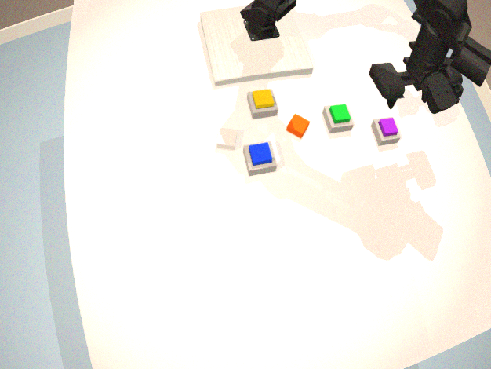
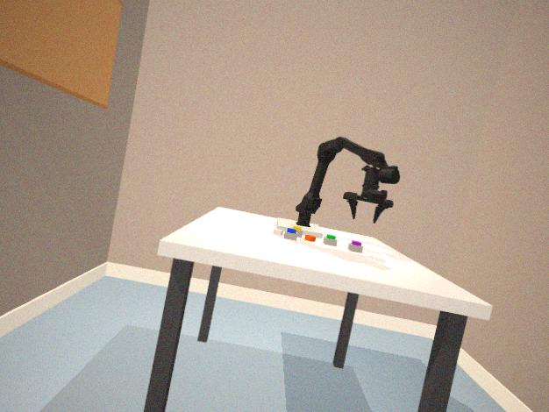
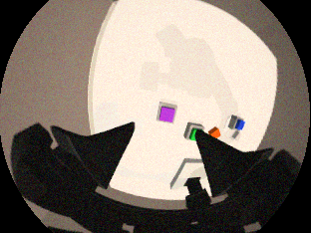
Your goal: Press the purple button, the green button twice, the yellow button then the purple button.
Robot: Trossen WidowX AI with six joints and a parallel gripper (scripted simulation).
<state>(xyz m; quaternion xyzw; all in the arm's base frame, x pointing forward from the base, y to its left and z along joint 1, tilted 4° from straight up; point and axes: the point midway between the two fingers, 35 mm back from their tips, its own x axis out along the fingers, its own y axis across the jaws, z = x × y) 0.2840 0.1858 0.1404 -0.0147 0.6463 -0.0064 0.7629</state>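
Now: gripper tip 90 mm above the purple button and 10 mm to the left of it. The rest, counted from my gripper tip: yellow button (240 mm to the right, 110 mm behind, 90 mm below); then green button (100 mm to the right, 90 mm below, 50 mm behind); then orange block (190 mm to the right, 110 mm below, 50 mm behind).
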